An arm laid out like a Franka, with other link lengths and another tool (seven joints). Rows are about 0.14 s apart.
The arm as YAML. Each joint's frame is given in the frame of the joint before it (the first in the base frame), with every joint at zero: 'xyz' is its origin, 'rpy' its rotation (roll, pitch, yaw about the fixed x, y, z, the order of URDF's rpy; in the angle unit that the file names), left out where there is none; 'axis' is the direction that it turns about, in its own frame. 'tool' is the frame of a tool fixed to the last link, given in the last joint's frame.
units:
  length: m
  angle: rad
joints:
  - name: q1
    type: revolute
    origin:
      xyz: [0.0, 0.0, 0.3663]
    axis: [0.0, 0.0, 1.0]
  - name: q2
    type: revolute
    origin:
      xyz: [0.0, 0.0, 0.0]
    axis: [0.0, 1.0, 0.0]
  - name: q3
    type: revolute
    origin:
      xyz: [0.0, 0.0, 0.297]
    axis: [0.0, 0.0, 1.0]
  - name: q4
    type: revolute
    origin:
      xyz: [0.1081, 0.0, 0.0]
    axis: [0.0, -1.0, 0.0]
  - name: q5
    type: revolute
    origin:
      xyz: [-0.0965, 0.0, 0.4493]
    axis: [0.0, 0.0, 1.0]
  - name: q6
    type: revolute
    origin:
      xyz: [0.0, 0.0, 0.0]
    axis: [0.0, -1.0, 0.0]
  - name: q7
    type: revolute
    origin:
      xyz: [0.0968, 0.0, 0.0]
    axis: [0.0, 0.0, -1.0]
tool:
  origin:
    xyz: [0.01, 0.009, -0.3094]
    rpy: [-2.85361, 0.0, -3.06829]
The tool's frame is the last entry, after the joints.
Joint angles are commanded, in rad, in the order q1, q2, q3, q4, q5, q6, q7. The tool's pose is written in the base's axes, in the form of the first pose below.
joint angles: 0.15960, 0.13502, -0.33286, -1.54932, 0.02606, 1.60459, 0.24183
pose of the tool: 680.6 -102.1 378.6 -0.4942 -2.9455 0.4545
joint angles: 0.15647, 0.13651, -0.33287, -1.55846, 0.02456, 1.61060, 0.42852
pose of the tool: 680.2 -107.2 373.2 -0.7644 -2.8568 0.4549
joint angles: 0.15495, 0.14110, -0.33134, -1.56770, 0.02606, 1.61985, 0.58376
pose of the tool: 680.7 -109.1 365.9 -0.9772 -2.7667 0.4510
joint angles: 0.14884, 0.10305, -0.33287, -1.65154, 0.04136, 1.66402, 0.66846
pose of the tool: 670.4 -110.8 348.9 -1.1016 -2.7040 0.4072
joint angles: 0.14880, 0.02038, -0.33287, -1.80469, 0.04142, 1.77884, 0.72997
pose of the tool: 660.0 -111.3 328.2 -1.2059 -2.6927 0.3570
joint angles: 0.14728, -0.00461, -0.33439, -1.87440, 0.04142, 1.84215, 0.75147
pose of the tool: 656.6 -113.2 311.4 -1.2489 -2.6875 0.3394
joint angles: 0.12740, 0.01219, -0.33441, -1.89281, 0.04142, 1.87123, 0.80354
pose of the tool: 655.4 -127.8 293.4 -1.3401 -2.6277 0.3425
